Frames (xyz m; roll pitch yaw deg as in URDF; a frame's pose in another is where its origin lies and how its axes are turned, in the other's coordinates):
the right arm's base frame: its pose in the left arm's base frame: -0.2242 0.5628 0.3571 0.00 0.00 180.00
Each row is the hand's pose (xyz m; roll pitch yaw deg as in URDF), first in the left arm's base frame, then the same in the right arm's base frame.
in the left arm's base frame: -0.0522 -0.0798 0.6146 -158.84 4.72 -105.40
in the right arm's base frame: -0.1720 0.6426 0.2575 -158.84 4.72 74.60
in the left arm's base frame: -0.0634 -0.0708 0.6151 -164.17 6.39 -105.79
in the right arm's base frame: -0.1608 0.6336 0.2580 -164.17 6.39 74.21
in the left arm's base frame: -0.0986 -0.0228 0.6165 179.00 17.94 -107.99
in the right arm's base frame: -0.1256 0.5856 0.2594 179.00 17.94 72.01
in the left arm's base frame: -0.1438 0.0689 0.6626 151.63 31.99 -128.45
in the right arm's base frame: -0.0804 0.4939 0.3055 151.63 31.99 51.55
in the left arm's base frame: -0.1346 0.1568 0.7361 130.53 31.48 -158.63
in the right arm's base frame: -0.0896 0.4060 0.3790 130.53 31.48 21.37
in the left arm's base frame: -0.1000 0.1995 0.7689 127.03 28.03 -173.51
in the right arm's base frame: -0.1242 0.3633 0.4118 127.03 28.03 6.49
